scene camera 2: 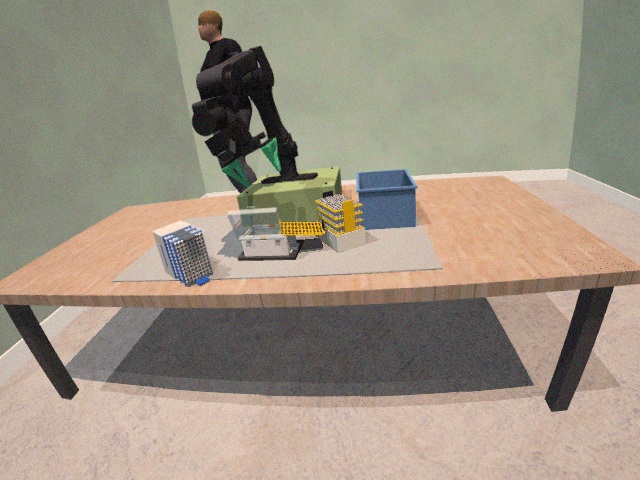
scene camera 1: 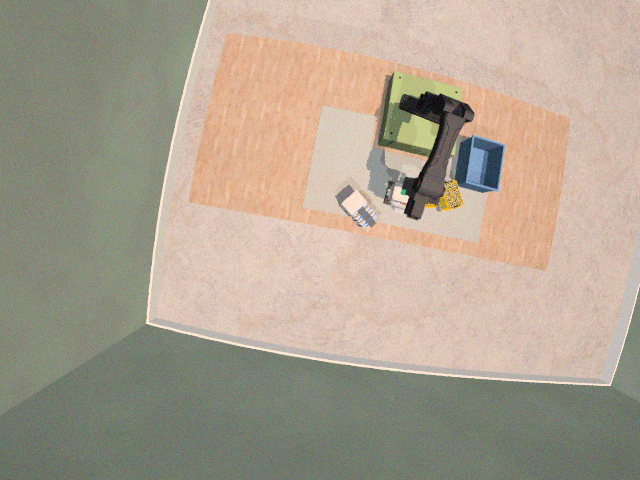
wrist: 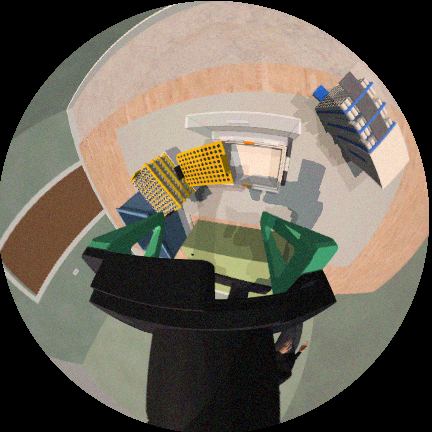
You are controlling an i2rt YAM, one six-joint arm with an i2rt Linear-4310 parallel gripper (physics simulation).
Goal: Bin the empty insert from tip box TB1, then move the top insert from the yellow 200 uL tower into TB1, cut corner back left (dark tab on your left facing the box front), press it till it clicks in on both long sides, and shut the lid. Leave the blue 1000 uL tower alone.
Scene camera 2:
my gripper: 263, 179
white and blue tip rack: 185, 250
tip box lid: 251, 224
blue bin: 388, 198
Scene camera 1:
white and blue tip rack: 355, 206
blue bin: 480, 160
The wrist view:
my gripper: 212, 216
white and blue tip rack: 344, 104
yellow insert: 207, 164
tip box lid: 264, 127
blue bin: 174, 235
